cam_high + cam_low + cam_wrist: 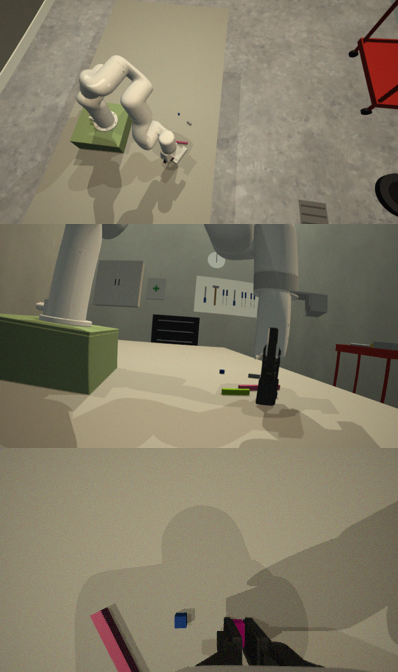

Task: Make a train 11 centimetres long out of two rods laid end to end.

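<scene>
My gripper is now 60 mm to the right of the lime rod, 40 mm past it and 20 mm above it. From my hand the other things lie so: grey rod 230 mm to the left, 40 mm ahead, 20 mm below; magenta rod 20 mm below; pink rod 100 mm to the left, 20 mm below, 20 mm ahead.
</scene>
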